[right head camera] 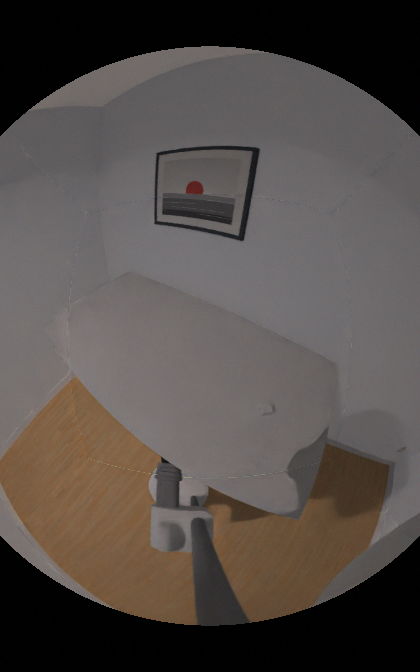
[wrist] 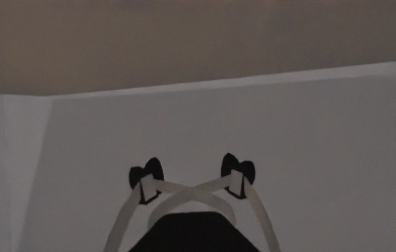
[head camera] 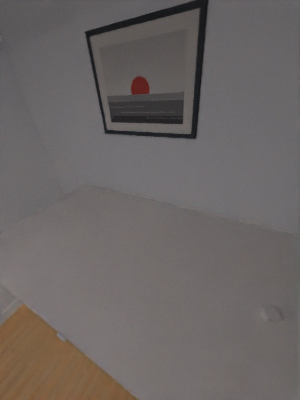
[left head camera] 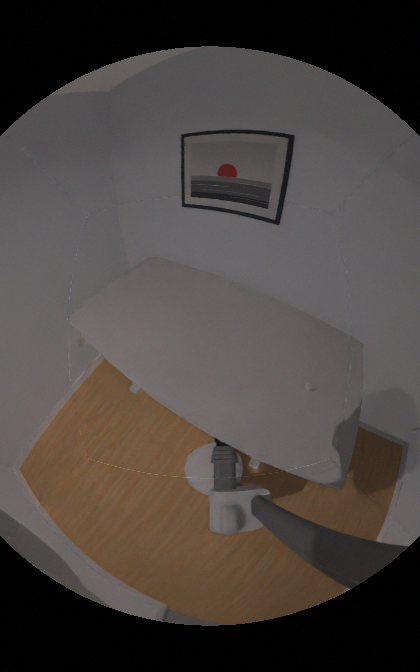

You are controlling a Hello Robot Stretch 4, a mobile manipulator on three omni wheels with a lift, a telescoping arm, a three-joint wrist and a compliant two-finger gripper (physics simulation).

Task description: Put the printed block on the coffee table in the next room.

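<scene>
A small pale block-like object (head camera: 272, 313) (left head camera: 311, 386) (right head camera: 266, 409) lies on the white table (head camera: 140, 260) (left head camera: 215, 340) (right head camera: 200, 360), toward its right end. No print can be made out on it, so I cannot tell whether it is the printed block. My gripper (wrist: 192, 170) is open and empty in the wrist view, its two dark fingertips apart in front of a grey wall. In the head views the tabletop hides the gripper, and my arm (left head camera: 225, 470) (right head camera: 168, 487) goes under the table's near edge. No coffee table shows.
The table's underside (wrist: 190, 45) spans the top of the wrist view. Table feet (left head camera: 255, 463) (left head camera: 135, 388) show below the near edge. A framed picture (head camera: 140, 85) (left head camera: 227, 171) (right head camera: 194, 188) hangs on the wall behind. Wooden floor (left head camera: 150, 525) (right head camera: 100, 525) lies on the near side.
</scene>
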